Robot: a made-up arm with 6 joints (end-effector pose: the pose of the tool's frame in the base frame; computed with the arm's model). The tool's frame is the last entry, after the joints.
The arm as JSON. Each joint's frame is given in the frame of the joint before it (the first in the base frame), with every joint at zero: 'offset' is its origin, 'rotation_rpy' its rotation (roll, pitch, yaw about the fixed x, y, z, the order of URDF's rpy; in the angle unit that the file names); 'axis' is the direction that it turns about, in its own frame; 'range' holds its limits. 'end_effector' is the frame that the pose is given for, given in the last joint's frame.
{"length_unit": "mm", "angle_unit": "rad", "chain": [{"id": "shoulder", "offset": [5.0, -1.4, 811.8], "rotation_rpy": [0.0, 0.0, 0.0], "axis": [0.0, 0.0, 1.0], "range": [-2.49, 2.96]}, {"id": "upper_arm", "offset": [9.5, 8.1, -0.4], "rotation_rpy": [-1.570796, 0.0, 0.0], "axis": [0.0, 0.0, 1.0], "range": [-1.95, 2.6]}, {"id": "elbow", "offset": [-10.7, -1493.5, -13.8], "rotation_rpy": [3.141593, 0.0, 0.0], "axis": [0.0, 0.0, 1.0], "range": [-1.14, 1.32]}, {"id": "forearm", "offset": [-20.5, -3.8, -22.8], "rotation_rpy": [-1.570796, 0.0, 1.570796], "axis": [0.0, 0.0, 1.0], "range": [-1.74, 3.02]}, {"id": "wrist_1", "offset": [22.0, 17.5, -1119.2], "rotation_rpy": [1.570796, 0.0, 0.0], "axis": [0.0, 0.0, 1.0], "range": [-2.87, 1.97]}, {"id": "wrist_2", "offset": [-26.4, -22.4, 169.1], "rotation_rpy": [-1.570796, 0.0, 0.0], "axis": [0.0, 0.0, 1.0], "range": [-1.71, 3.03]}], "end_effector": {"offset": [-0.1, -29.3, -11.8], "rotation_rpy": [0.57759, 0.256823, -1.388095]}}
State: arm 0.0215 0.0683 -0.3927 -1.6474 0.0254 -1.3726
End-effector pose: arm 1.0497 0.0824 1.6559 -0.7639 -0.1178 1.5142
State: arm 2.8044 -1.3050 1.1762 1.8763 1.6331 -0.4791
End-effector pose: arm 2.2494 -0.9222 1.7737 -0.9963 1.0052 -0.4872
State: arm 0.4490 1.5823 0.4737 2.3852 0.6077 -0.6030
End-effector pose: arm 1.8474 1.0518 -0.1756 0.8234 0.5136 0.8923
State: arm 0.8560 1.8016 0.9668 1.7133 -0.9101 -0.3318
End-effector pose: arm 1.5203 1.7686 -0.2095 0.0501 -0.7137 0.5687
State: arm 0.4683 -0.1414 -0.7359 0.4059 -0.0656 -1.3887
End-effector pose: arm 0.7274 0.2061 1.6773 1.6900 -0.5235 -1.6600
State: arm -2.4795 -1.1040 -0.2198 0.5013 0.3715 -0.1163
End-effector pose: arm 0.4517 0.5220 2.4130 -1.4254 -2.0527 -0.1325
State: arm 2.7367 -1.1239 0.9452 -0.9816 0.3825 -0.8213
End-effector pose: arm 1.6480 -0.6292 2.5284 0.0244 -1.9601 0.7210
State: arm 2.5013 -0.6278 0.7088 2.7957 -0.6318 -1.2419
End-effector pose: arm 0.4823 -0.5494 3.0992 -2.5971 1.1221 -0.0867
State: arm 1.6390 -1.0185 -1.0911 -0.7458 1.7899 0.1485
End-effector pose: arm 0.1722 -0.1539 1.4232 -2.5146 0.6423 0.5116
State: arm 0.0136 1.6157 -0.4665 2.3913 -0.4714 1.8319
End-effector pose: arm 1.0293 0.1407 -0.2737 -0.1318 1.3259 2.6254
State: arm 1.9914 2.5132 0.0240 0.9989 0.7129 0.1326
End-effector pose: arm 0.0211 0.1040 -1.2116 0.0116 1.3131 1.0221
